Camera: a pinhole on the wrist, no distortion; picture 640 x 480 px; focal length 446.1 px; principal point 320.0 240.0 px. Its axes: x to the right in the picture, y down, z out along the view. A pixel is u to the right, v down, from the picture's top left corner.
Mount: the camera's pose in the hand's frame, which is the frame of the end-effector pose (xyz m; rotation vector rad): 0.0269 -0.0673 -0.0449 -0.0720 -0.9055 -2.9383
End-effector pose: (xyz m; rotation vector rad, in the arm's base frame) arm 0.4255 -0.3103 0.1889 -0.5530 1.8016 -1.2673
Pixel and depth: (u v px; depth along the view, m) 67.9 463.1 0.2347
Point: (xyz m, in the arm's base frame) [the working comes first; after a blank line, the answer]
In the camera's frame: -0.1326 0.1174 0.2347

0.4987 -0.5614 0.1180
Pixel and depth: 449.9 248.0 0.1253
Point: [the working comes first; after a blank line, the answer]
In the camera's frame: 0.0365 0.0022 0.1253

0.4804 -0.3395 0.1833
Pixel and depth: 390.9 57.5 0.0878
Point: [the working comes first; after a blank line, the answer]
In the camera's frame: 0.0140 -0.0359 0.0878

0.4268 -0.3198 0.1729
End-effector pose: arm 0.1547 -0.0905 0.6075 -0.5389 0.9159 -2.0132
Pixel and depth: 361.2 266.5 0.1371
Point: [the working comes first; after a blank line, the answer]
In the camera's frame: 0.0127 0.0081 0.1371

0.1938 -0.1367 0.6534
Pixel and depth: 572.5 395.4 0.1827
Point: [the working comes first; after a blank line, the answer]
In the camera's frame: 0.1034 0.0636 0.1827

0.2770 -0.0870 0.7167
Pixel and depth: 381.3 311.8 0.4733
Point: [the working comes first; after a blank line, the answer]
In the camera's frame: 0.0650 0.0762 0.4733

0.4906 -0.2843 0.7561
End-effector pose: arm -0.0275 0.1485 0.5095 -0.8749 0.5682 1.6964
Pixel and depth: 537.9 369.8 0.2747
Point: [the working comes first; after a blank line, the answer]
In the camera's frame: 0.1342 0.0799 0.2747

-0.0917 0.2627 0.7268
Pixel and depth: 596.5 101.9 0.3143
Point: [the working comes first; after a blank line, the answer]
In the camera's frame: 0.1948 -0.0973 0.3143

-0.2229 0.1235 0.7362
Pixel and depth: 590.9 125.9 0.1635
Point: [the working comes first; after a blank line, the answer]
In the camera's frame: 0.0993 -0.0418 0.1635

-0.0892 0.1440 0.6071
